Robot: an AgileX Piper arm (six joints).
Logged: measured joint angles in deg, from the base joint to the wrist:
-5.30 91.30 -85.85 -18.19 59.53 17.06
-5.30 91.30 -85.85 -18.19 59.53 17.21
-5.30 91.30 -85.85 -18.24 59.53 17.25
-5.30 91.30 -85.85 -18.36 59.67 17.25
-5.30 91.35 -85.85 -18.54 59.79 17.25
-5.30 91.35 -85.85 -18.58 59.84 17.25
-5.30 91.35 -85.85 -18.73 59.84 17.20
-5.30 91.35 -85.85 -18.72 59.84 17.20
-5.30 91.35 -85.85 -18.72 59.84 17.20
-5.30 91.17 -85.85 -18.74 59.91 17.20
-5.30 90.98 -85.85 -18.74 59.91 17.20
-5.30 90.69 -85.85 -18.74 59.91 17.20
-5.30 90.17 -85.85 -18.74 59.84 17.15
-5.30 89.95 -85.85 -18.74 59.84 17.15
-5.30 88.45 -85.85 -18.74 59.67 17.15
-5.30 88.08 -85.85 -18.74 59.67 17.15
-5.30 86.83 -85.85 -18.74 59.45 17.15
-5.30 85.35 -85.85 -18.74 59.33 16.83
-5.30 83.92 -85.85 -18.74 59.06 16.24
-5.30 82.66 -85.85 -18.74 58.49 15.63
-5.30 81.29 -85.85 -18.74 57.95 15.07
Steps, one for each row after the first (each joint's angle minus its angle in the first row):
0.00 0.00 0.00 0.00 0.00 0.15
0.00 0.00 0.00 -0.05 0.00 0.19
0.00 0.00 0.00 -0.17 0.14 0.19
0.00 0.05 0.00 -0.35 0.26 0.19
0.00 0.05 0.00 -0.39 0.31 0.19
0.00 0.05 0.00 -0.54 0.31 0.14
0.00 0.05 0.00 -0.53 0.31 0.14
0.00 0.05 0.00 -0.53 0.31 0.14
0.00 -0.13 0.00 -0.55 0.38 0.14
0.00 -0.32 0.00 -0.55 0.38 0.14
0.00 -0.61 0.00 -0.55 0.38 0.14
0.00 -1.13 0.00 -0.55 0.31 0.09
0.00 -1.35 0.00 -0.55 0.31 0.09
0.00 -2.85 0.00 -0.55 0.14 0.09
0.00 -3.22 0.00 -0.55 0.14 0.09
0.00 -4.47 0.00 -0.55 -0.08 0.09
0.00 -5.95 0.00 -0.55 -0.20 -0.23
0.00 -7.38 0.00 -0.55 -0.47 -0.82
0.00 -8.64 0.00 -0.55 -1.04 -1.43
0.00 -10.01 0.00 -0.55 -1.58 -1.99

